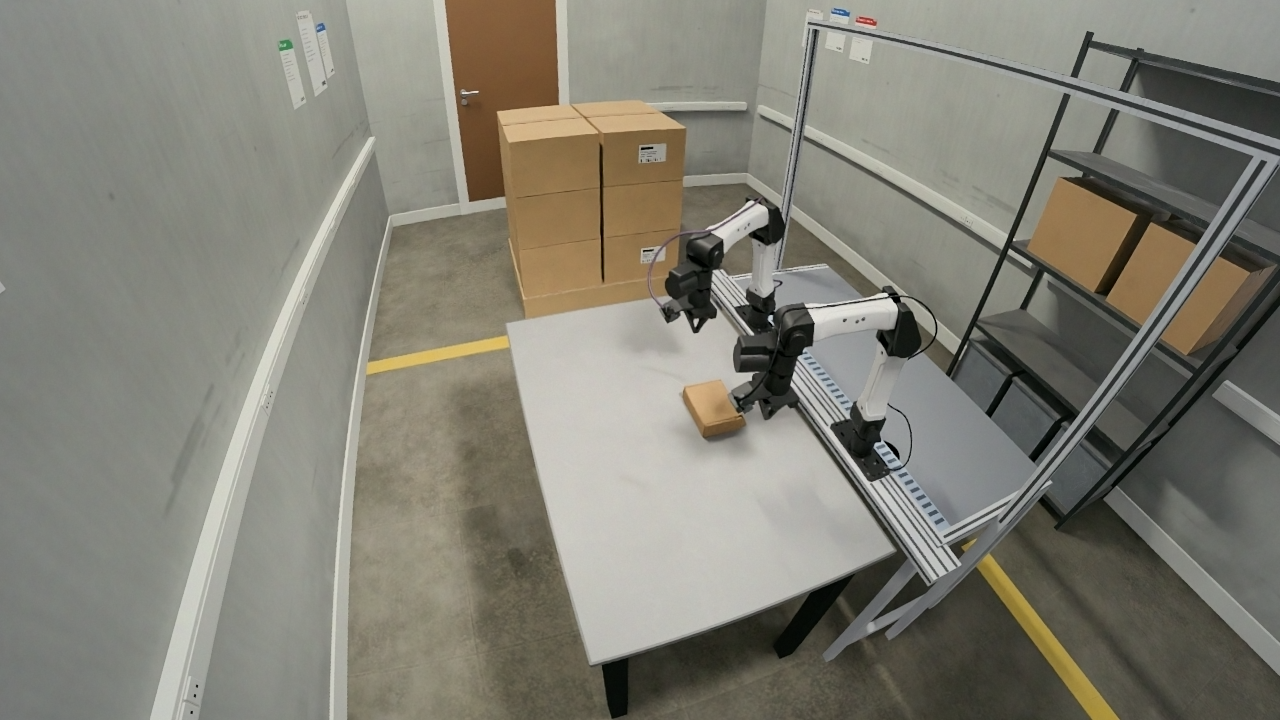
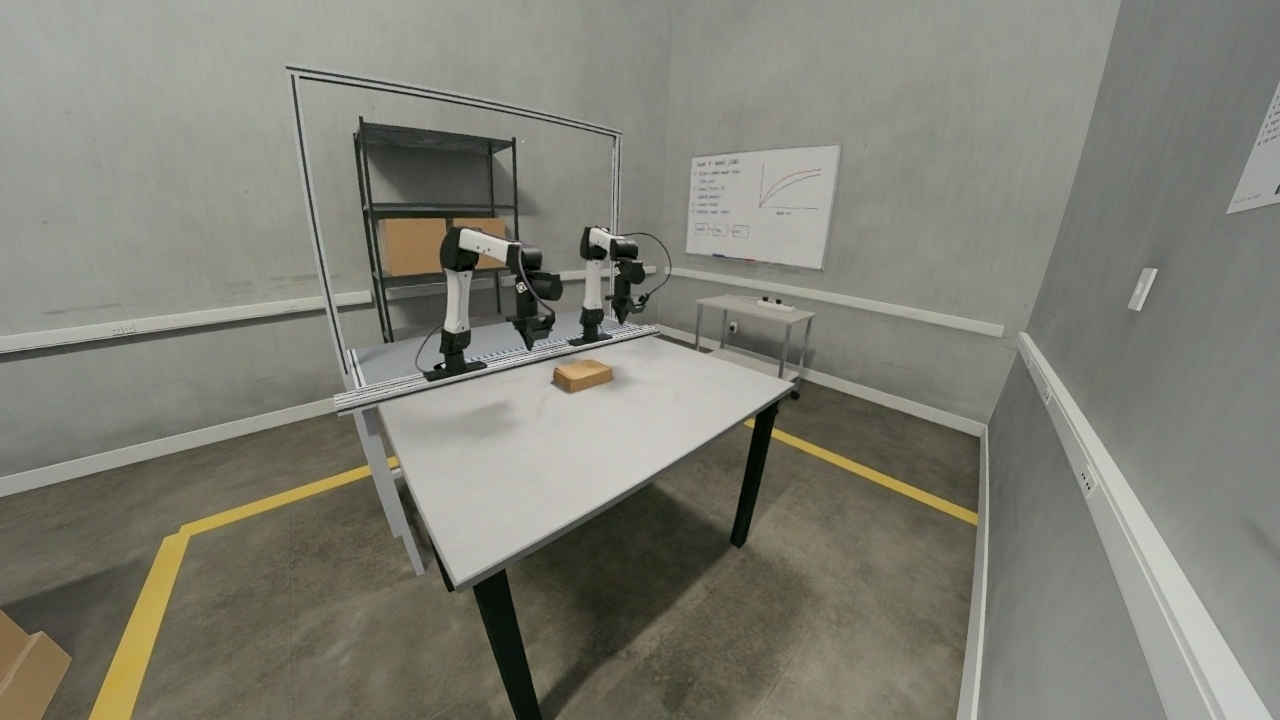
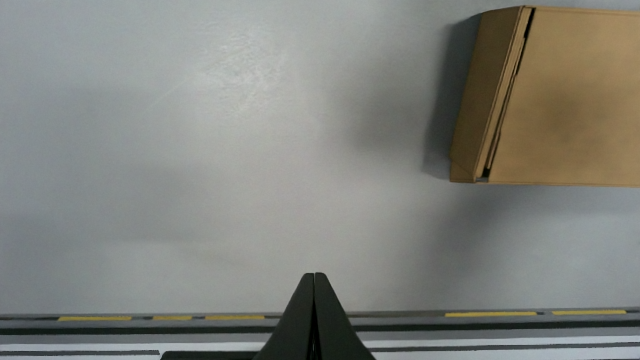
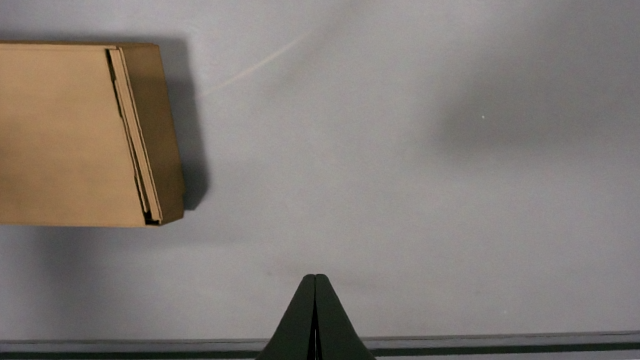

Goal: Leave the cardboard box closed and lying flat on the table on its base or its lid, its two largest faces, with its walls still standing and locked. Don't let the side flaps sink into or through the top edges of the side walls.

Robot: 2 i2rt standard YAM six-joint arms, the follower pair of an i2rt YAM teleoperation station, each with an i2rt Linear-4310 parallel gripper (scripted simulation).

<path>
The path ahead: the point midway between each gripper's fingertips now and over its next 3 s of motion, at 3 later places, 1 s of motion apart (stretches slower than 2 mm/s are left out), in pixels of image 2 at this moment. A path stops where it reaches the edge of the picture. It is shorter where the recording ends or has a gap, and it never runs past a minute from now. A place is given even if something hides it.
My left gripper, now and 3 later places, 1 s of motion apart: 621,324; 598,332; 575,344; 558,352
My right gripper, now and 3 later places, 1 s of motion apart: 529,350; 567,361; 587,371; 586,385
</path>
